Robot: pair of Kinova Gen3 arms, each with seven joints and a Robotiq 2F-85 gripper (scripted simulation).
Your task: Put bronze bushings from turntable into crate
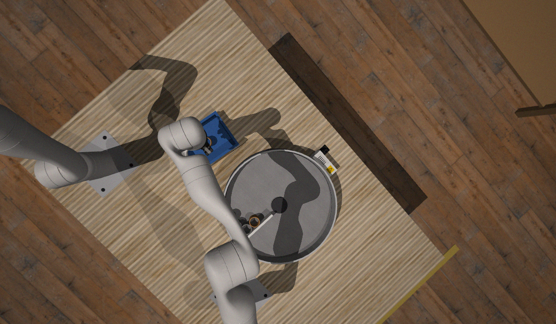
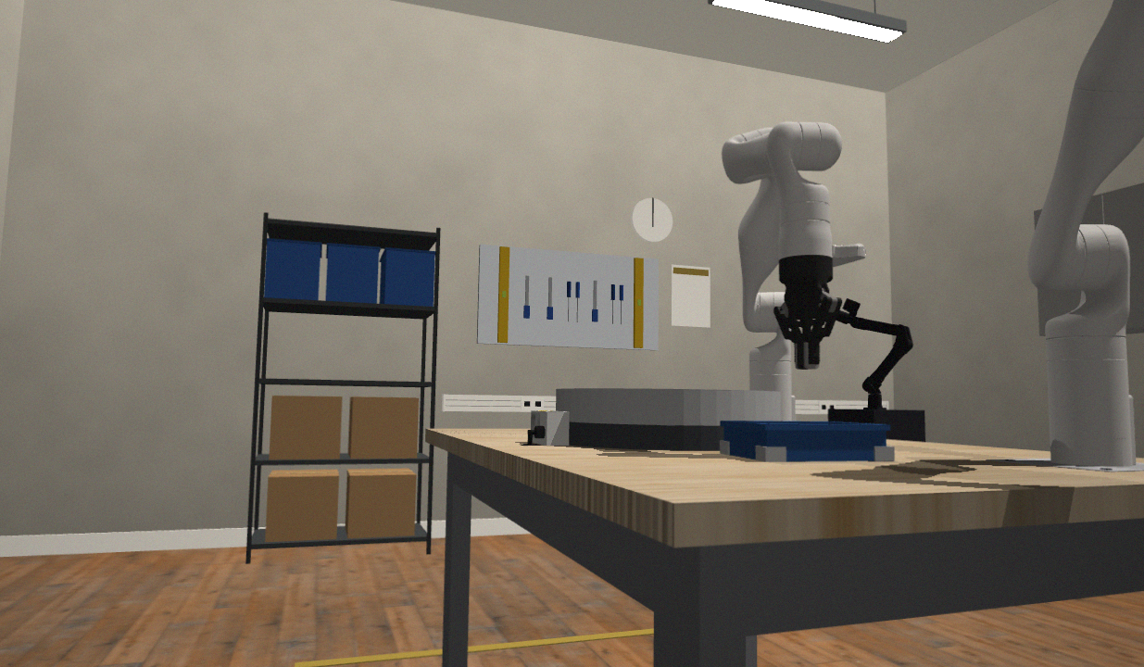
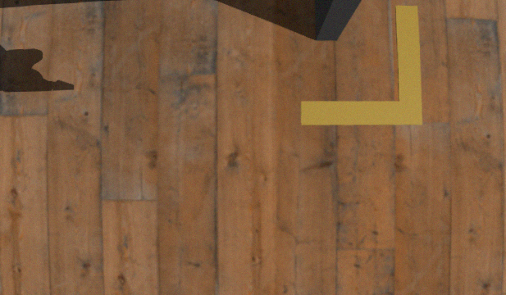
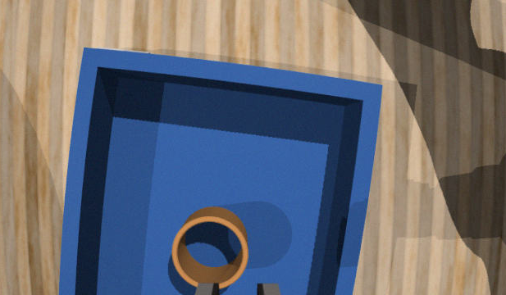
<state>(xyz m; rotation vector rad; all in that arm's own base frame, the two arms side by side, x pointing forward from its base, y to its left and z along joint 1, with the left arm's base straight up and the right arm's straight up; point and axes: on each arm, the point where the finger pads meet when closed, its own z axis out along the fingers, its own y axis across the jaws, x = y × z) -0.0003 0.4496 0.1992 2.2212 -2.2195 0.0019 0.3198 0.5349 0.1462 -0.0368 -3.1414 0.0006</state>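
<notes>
My right gripper is now 3 cm short of the round grey turntable, 37 cm to the left of it and 9 cm above it. Also, from my right hand: blue crate: 2 cm to the right, 12 cm below.
</notes>
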